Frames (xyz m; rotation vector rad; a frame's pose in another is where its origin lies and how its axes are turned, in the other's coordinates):
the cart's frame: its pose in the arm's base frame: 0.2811 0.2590 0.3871 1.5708 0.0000 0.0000
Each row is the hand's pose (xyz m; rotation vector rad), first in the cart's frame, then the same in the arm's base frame.
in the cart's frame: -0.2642 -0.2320 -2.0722 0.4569 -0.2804 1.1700
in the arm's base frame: 0.0169 2.3312 0.1551 1.7995 -1.2011 0.7367
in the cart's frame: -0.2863 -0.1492 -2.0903 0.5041 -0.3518 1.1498
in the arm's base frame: -0.0052 2.3493 0.2379 1.8448 -1.2521 0.6654
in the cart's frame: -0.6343 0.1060 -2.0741 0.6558 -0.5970 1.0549
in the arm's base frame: -0.3532 2.3331 0.4931 1.9853 -1.4082 0.3904
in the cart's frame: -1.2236 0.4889 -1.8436 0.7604 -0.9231 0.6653
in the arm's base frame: -0.9425 2.1026 0.8760 2.1141 -1.3774 -0.2236
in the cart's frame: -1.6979 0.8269 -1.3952 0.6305 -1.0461 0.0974
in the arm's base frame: -1.4168 1.6542 1.2140 2.0218 -0.9739 -0.8080
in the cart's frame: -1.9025 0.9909 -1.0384 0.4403 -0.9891 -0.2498
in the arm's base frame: -1.6214 1.2974 1.3780 1.8483 -0.6127 -1.0268
